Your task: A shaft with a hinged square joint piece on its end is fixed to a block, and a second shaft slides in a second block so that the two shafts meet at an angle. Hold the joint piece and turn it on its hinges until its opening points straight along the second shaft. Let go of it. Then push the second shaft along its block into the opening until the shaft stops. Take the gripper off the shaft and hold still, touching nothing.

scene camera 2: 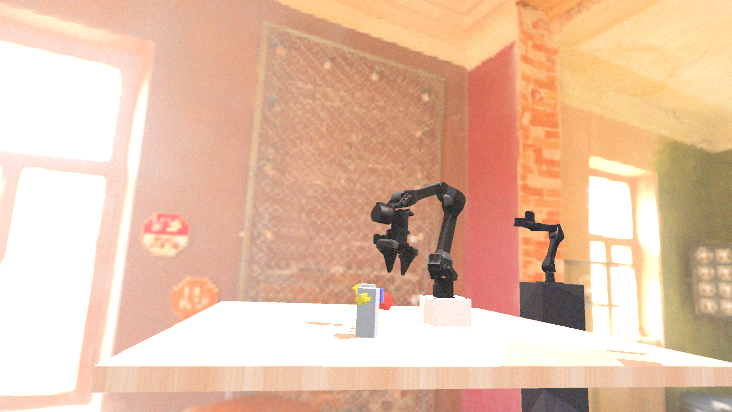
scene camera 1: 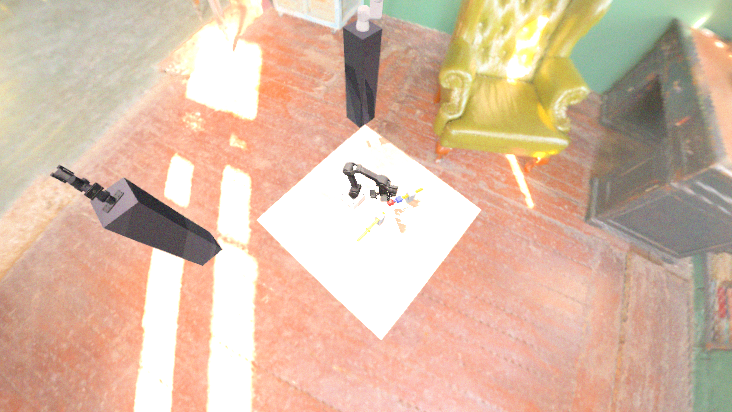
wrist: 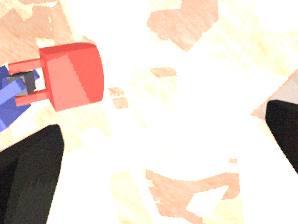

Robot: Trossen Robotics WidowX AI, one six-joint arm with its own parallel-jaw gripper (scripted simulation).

Note:
The gripper is open and holds nothing. Further things: a red joint piece.
The gripper shows as well in the wrist view.

